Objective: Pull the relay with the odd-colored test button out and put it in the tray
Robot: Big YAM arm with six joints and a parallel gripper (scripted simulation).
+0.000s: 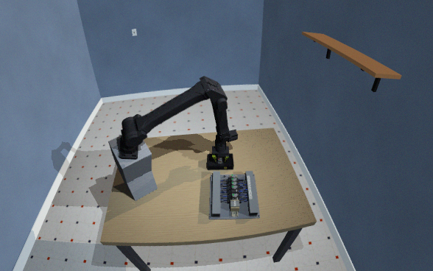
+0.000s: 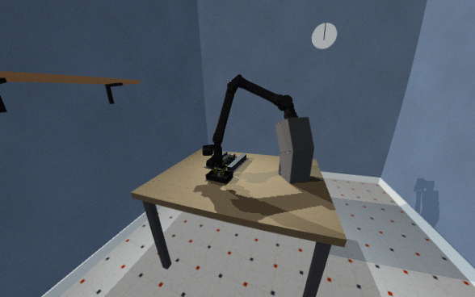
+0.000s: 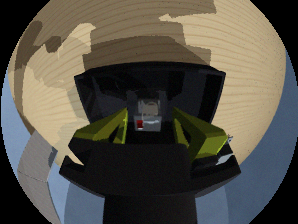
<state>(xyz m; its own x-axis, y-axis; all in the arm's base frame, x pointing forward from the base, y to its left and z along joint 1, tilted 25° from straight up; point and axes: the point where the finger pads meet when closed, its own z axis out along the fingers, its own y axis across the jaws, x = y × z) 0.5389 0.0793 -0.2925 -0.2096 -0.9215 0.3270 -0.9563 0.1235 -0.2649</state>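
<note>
My gripper is now right at the relay. Round my hand: black tray: 1 cm below.
</note>
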